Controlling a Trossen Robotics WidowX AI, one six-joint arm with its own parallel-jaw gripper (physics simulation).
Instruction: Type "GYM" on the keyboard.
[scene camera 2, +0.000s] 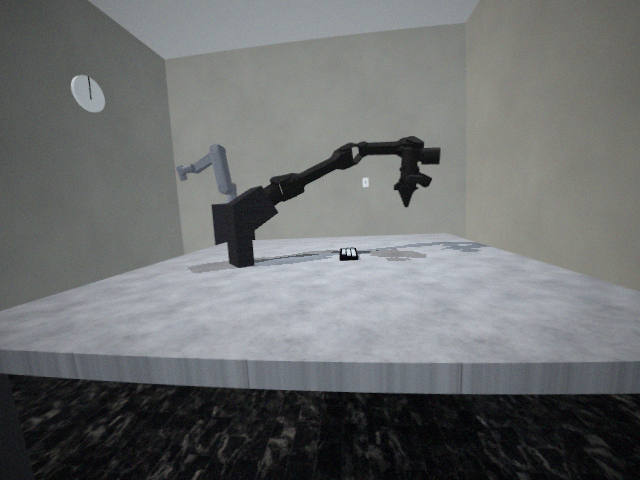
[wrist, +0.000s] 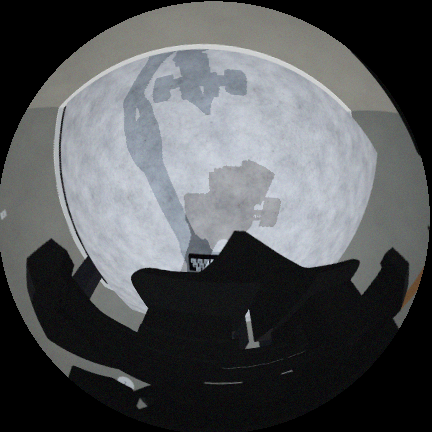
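Pixels of known places: gripper, between the fingertips: (scene camera 2: 406, 207) (wrist: 238, 235); arm's base, origin of its link: (scene camera 2: 264, 200).
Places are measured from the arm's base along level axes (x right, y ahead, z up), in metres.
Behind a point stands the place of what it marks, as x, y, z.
The keyboard (scene camera 2: 348, 253) {-0.084, 0.284, -0.202} (wrist: 192, 263) {-0.213, 0.242, -0.204} is a small black block with white keys. It lies on the pale marbled table (scene camera 2: 310, 310) {0.388, 0.375, -0.220} (wrist: 310, 150) {-0.084, 0.641, -0.220} in the scene view. In the wrist view it is partly hidden behind the gripper's fingers, and its letters cannot be read. My gripper (scene camera 2: 406, 205) {-0.233, 0.462, -0.051} (wrist: 238, 235) {-0.233, 0.462, -0.051} is shut and empty. It points straight down, high above the table and to the right of the keyboard in the scene view, touching nothing.
The black arm's base (scene camera 2: 240, 248) {0.129, -0.013, -0.156} stands on the table left of the keyboard. A grey arm (scene camera 2: 221, 167) shows behind the base. Shadows of the arm fall across the table near the keyboard. A round clock (scene camera 2: 87, 93) hangs on the left wall.
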